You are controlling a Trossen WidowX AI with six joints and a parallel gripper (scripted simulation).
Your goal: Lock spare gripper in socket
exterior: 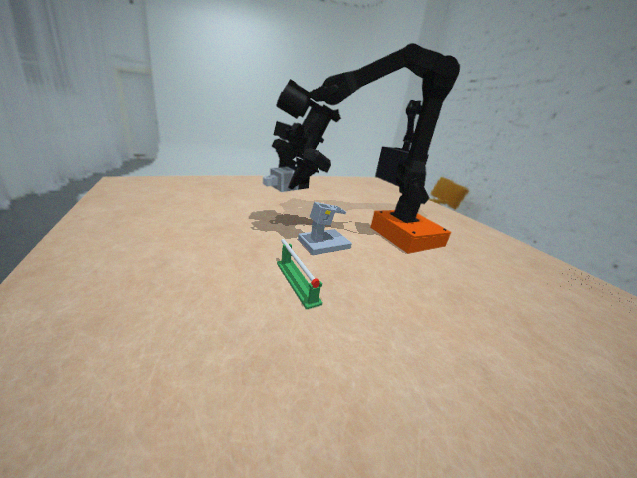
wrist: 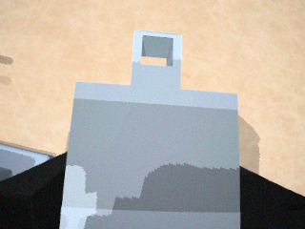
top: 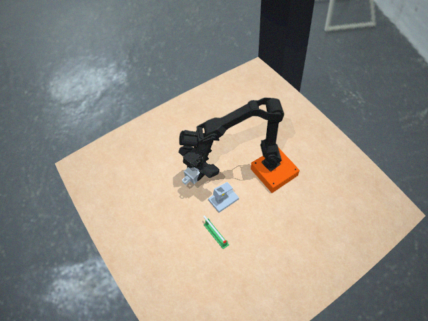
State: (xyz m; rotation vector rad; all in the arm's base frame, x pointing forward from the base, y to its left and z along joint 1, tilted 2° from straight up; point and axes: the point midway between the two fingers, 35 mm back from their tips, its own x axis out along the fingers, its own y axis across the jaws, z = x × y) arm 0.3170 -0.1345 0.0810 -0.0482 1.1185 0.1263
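My gripper tip is now 60 mm past the mount, 120 mm to the right of it and 60 mm above it. Round my gripper tip: spare gripper 20 mm above; green cradle 60 mm ahead, 230 mm to the left, 90 mm below.
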